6 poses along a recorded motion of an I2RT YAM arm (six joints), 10 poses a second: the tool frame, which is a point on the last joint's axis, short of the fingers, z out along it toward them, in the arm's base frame.
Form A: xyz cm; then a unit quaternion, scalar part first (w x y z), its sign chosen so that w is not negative.
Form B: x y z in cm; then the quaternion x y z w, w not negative. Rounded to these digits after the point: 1 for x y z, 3 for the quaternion.
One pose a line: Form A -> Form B
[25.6 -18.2 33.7 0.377 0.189 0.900 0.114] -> [25.6 -18.2 33.7 0.189 0.900 0.114 0.377]
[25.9 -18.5 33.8 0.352 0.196 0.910 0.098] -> [25.9 -18.5 33.8 0.196 0.910 0.098 0.352]
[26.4 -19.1 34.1 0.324 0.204 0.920 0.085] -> [26.4 -19.1 34.1 0.204 0.920 0.085 0.324]
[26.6 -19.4 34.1 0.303 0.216 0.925 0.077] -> [26.6 -19.4 34.1 0.216 0.925 0.077 0.303]
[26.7 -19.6 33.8 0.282 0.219 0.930 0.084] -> [26.7 -19.6 33.8 0.219 0.930 0.084 0.282]
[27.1 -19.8 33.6 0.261 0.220 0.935 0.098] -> [27.1 -19.8 33.6 0.220 0.935 0.098 0.261]
